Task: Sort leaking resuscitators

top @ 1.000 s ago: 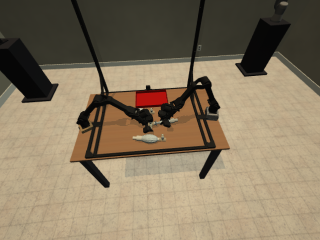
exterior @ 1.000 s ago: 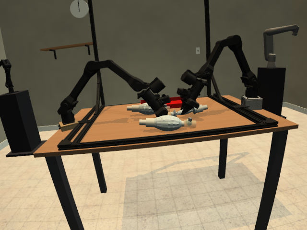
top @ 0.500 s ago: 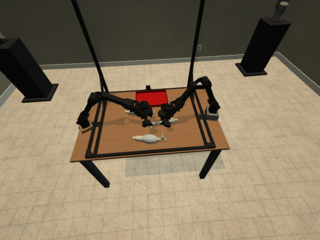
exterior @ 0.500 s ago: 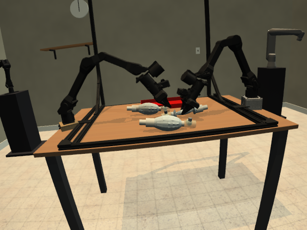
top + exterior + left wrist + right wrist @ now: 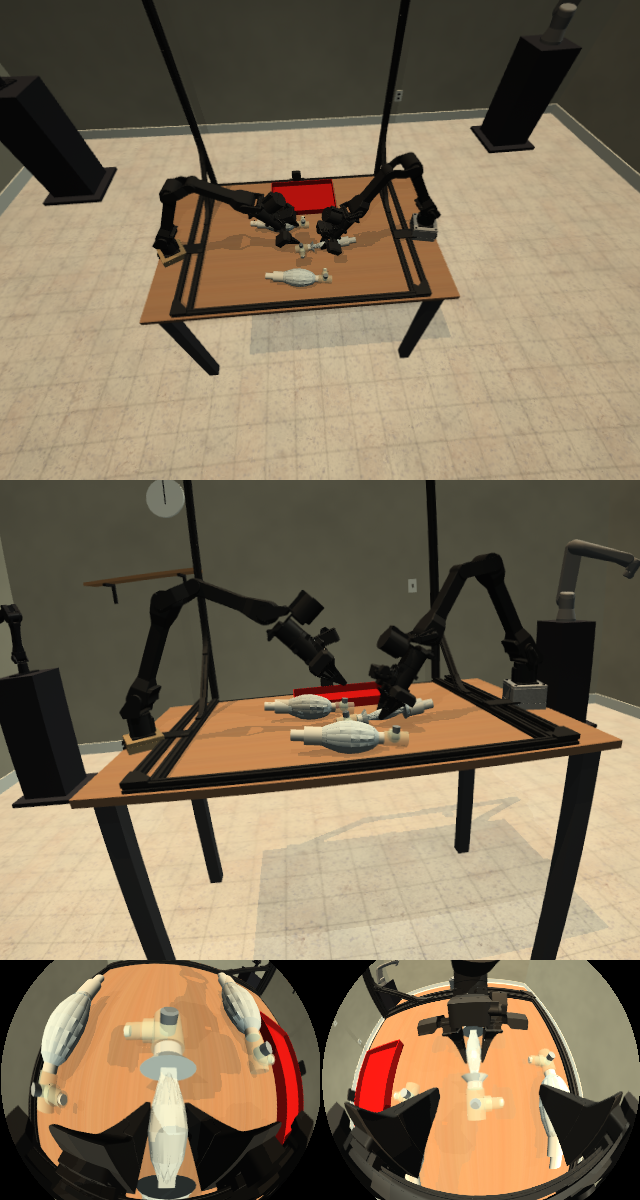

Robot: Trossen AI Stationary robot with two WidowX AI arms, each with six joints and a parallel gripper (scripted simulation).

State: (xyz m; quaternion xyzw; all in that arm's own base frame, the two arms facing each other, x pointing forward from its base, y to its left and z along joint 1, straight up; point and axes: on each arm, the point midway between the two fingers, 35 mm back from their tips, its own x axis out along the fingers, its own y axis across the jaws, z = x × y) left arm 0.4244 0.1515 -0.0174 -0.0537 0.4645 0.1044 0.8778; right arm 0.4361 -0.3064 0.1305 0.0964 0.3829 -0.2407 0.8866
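The red tray lies 33 cm behind my left hand, 7 cm to the right of it and 4 cm below it.
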